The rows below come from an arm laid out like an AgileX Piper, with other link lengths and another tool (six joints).
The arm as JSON. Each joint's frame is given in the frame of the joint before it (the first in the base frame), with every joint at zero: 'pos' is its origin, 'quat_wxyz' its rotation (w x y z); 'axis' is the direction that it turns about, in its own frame. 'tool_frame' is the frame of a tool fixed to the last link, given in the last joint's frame.
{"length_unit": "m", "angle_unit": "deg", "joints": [
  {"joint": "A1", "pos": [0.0, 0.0, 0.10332], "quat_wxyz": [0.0, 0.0, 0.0, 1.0], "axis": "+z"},
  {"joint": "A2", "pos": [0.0, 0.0, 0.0], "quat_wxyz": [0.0, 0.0, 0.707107, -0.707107], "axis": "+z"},
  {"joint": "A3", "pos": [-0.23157, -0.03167, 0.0], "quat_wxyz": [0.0, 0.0, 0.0, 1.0], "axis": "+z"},
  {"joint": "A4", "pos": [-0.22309, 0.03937, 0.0], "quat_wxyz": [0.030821, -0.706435, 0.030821, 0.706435], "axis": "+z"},
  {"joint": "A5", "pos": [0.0, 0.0, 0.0], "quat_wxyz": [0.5, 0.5, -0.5, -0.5], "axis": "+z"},
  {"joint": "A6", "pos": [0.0, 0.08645, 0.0], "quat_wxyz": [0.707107, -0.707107, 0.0, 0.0], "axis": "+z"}
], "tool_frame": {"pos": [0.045, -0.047, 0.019], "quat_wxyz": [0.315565, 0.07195, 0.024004, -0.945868]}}
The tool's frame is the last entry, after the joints.
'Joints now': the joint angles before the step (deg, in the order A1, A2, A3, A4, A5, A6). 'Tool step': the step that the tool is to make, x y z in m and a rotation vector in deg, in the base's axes. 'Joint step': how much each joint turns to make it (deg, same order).
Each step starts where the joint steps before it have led.
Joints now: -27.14, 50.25, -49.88, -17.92, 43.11, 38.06
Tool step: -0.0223, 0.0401, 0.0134, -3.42, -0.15, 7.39
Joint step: 9.58, -8.80, 0.60, -2.80, 6.94, -0.88
